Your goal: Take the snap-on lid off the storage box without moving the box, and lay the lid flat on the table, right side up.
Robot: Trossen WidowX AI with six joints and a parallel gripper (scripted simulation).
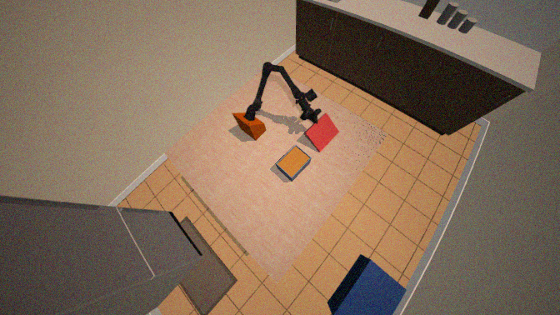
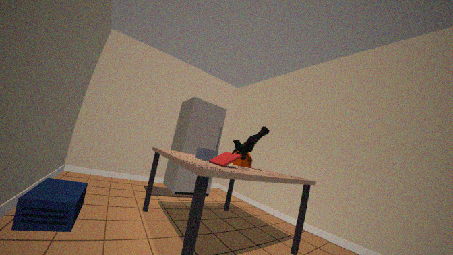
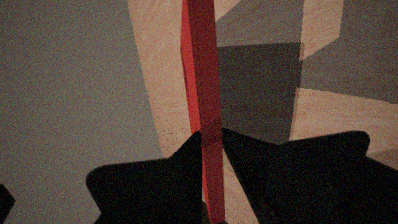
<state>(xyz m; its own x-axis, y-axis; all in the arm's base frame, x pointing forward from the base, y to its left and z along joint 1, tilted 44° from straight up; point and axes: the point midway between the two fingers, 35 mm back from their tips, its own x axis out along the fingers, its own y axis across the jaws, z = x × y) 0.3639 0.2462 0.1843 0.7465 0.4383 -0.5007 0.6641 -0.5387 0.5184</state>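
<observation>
Right now my gripper tip is 70 mm short of the red lid and 40 mm above it. Round my gripper tip: storage box: 60 mm ahead, 330 mm to the right, 50 mm below.
</observation>
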